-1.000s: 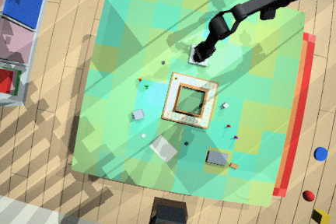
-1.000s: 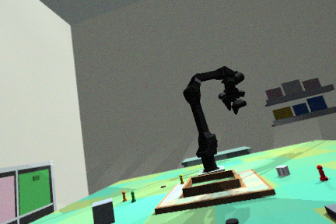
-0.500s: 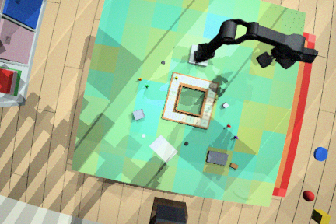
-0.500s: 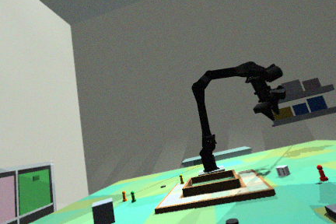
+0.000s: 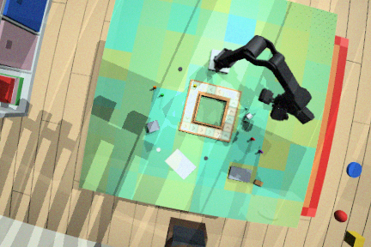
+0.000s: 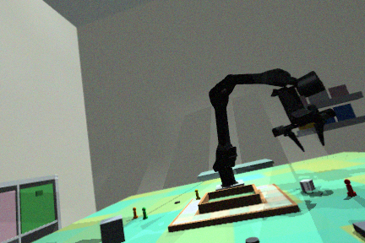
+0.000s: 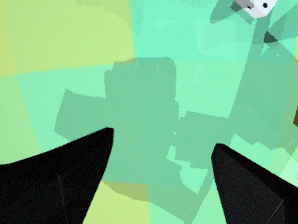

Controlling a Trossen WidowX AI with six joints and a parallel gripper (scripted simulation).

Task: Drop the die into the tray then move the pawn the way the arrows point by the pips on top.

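Now: gripper tip 90 mm to the left of the die, 80 mm short of it and 80 mm above it. Round my gripper tip: purple pawn 270 mm ahead, 80 mm below, 20 mm to the right; red pawn 200 mm ahead, 80 mm below, 70 mm to the right; wooden-rimmed tray 300 mm to the right, 90 mm below, 50 mm ahead.
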